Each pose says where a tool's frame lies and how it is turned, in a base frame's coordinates. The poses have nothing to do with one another.
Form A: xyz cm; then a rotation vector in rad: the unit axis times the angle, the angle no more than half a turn.
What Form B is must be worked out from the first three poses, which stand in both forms.
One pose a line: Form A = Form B
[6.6, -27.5, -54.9, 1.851, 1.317, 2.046] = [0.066, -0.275, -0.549, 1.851, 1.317, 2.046]
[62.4, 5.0, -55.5, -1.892, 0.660, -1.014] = [0.624, 0.050, -0.555, -1.892, 0.660, -1.014]
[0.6, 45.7, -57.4, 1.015, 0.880, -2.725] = [0.006, 0.457, -0.574, 1.015, 0.880, -2.725]
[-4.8, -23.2, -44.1, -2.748, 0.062, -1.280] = [-0.048, -0.232, -0.441, -2.748, 0.062, -1.280]
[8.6, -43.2, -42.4, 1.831, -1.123, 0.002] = [0.086, -0.432, -0.424, 1.831, -1.123, 0.002]
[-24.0, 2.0, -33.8, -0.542, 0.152, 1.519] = [-0.240, 0.020, -0.338, -0.542, 0.152, 1.519]
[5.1, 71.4, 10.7, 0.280, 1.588, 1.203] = [0.051, 0.714, 0.107, 0.280, 1.588, 1.203]
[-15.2, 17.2, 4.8, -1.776, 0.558, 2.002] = [-0.152, 0.172, 0.048, -1.776, 0.558, 2.002]
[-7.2, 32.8, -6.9, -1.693, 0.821, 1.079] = [-0.072, 0.328, -0.069, -1.693, 0.821, 1.079]
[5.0, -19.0, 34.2, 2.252, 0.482, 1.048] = [0.050, -0.190, 0.342, 2.252, 0.482, 1.048]
